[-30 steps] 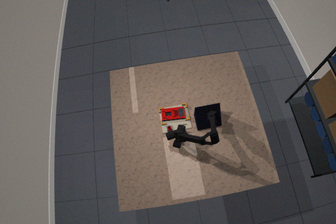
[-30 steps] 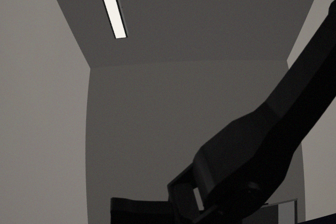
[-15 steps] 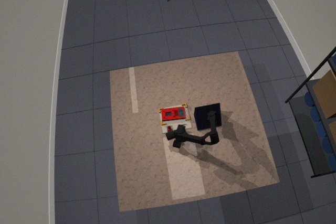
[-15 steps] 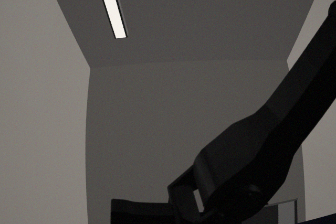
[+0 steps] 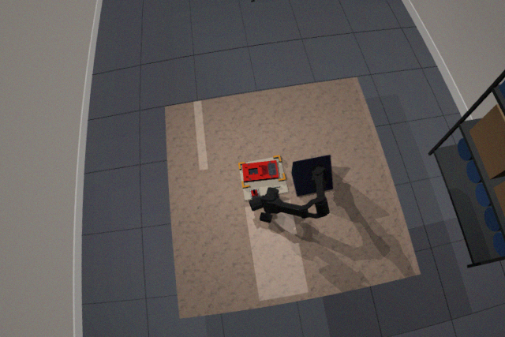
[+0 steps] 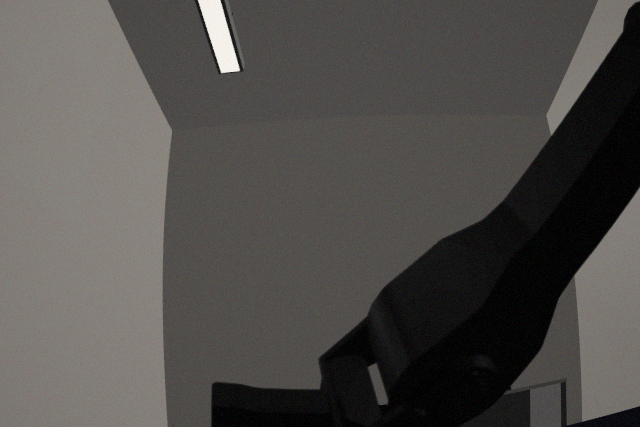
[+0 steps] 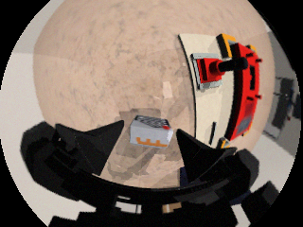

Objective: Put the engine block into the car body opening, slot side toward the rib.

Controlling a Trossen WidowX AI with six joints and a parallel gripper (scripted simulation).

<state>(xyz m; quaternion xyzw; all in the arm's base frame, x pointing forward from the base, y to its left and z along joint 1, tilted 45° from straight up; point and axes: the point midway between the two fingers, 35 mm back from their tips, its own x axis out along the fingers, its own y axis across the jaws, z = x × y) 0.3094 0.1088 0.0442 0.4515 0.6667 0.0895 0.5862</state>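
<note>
Right now my gripper tip is right at the grey engine block.
</note>
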